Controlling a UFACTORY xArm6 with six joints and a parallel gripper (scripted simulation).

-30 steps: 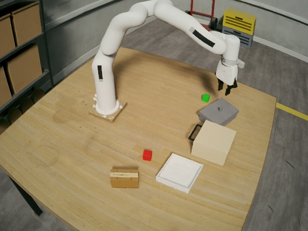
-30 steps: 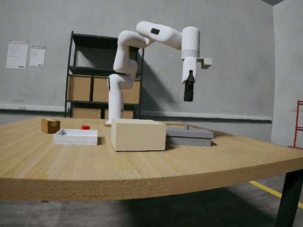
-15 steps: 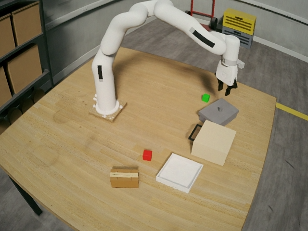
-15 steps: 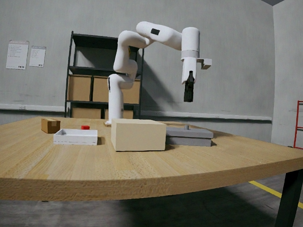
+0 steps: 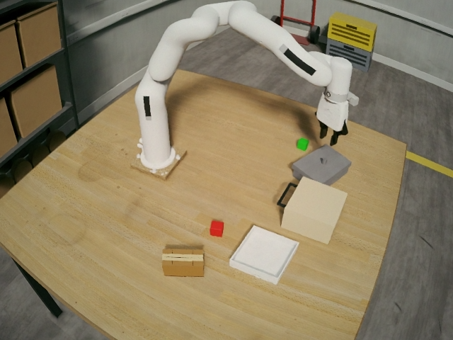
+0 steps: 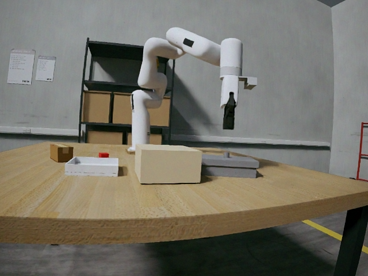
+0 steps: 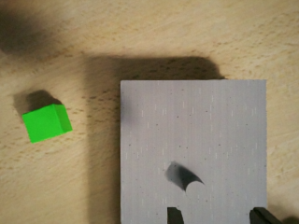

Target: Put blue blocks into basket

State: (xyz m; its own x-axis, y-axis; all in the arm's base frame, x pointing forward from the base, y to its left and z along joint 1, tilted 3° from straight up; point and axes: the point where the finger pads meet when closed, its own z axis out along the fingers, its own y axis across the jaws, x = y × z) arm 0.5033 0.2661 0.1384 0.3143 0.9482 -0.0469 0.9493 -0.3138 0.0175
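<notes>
Now: the grey lid 12 cm below my hand. From my hand the other things lie so: metal box (14 cm below); light wooden cabinet (21 cm to the right, 12 cm below, 5 cm ahead); white basket (42 cm to the right, 15 cm below).
</notes>
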